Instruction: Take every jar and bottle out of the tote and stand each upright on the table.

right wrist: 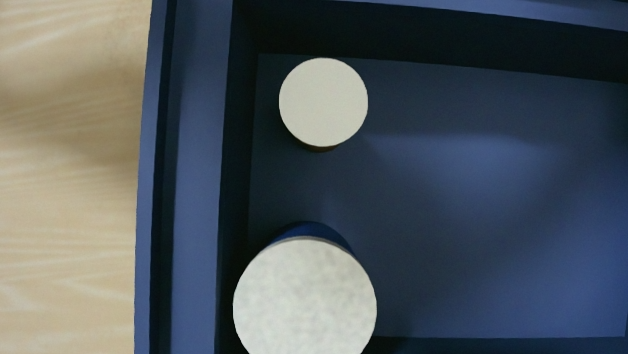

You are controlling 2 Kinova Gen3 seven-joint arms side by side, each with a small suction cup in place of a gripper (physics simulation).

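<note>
A jar or bottle with a round cream lid (323, 102) stands upright in the tote, near its upper left inner corner; a sliver of brown shows below the lid. A larger one with a round mottled white top (305, 297) and a dark blue side stands lower down, near the left wall, cut off by the bottom edge of the view. The two are apart. The blue tote (197, 175) fills the middle and right of the view. My right suction cup and my left suction cup do not show in the right wrist view.
The tote's left rim and wall run from top to bottom of the view, and its upper wall crosses the top. The light wood table (65, 200) lies to the left of the tote.
</note>
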